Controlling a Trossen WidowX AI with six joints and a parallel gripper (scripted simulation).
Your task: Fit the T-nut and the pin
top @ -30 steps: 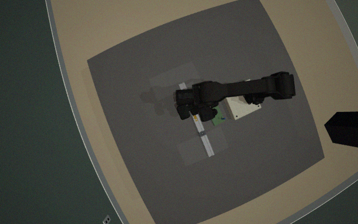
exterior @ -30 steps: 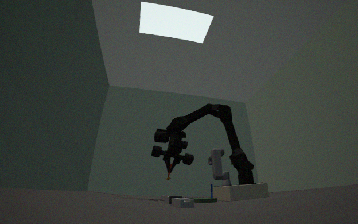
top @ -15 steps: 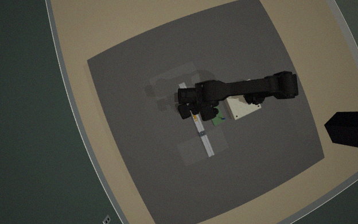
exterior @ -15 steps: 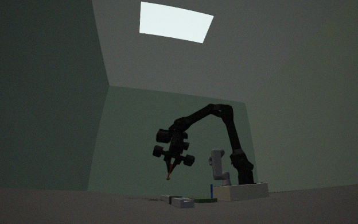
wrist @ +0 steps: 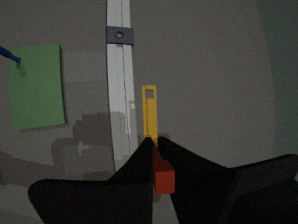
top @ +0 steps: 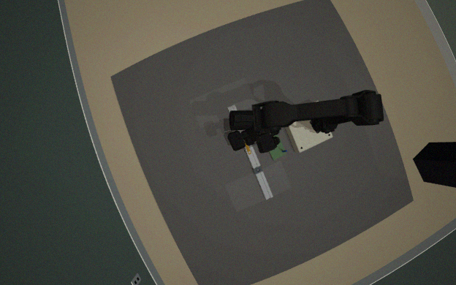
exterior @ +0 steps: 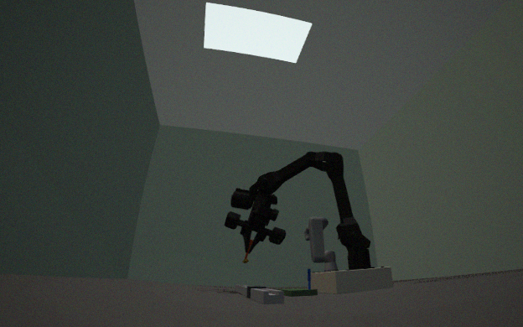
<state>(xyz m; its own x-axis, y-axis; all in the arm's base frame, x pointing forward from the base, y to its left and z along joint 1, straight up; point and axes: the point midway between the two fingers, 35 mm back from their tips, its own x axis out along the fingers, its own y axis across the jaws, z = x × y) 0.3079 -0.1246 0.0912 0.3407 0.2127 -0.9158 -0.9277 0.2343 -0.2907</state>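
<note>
Now: gripper tip 2 cm to the right of the brass T-nut. The rest, counted from my gripper tip: blue pin 12 cm behind, 13 cm to the left, 9 cm below; green tray 11 cm behind, 11 cm to the left, 11 cm below.
</note>
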